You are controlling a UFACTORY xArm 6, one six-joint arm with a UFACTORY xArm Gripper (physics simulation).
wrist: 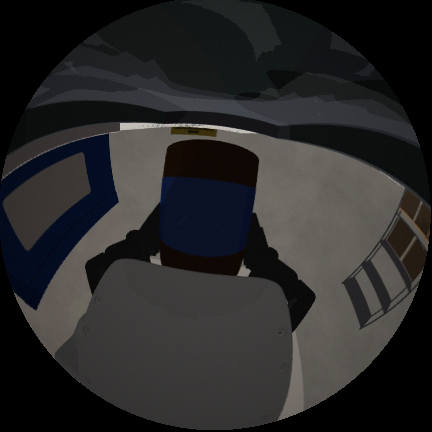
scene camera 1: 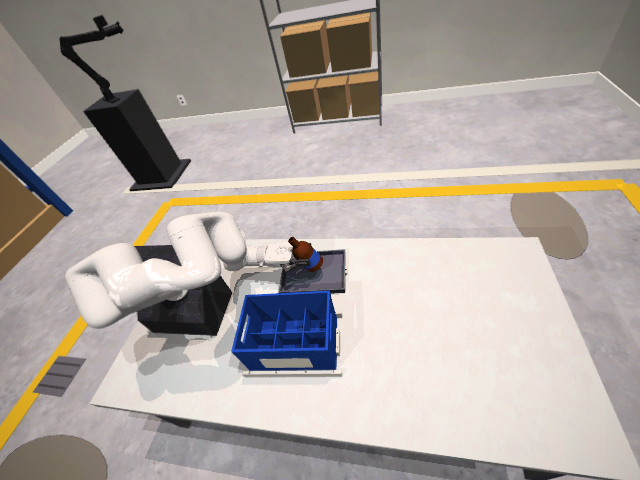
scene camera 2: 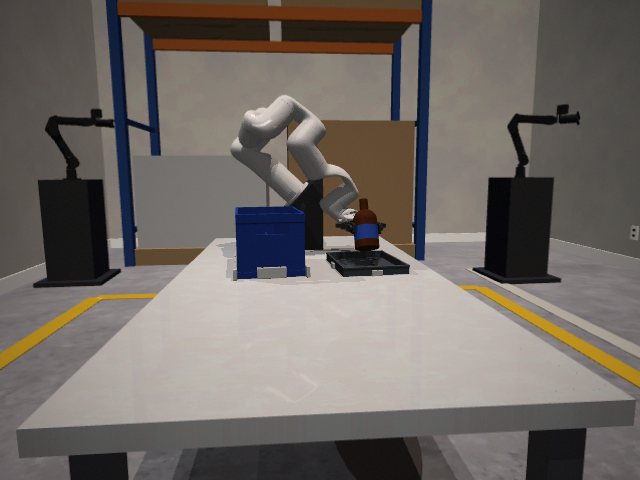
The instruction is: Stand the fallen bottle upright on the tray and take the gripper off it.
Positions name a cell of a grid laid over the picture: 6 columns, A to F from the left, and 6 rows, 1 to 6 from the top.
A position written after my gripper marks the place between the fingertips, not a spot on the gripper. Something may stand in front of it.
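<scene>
Brown bottle (wrist: C3) visible, as is my gripper (scene camera 1: C4).
</scene>
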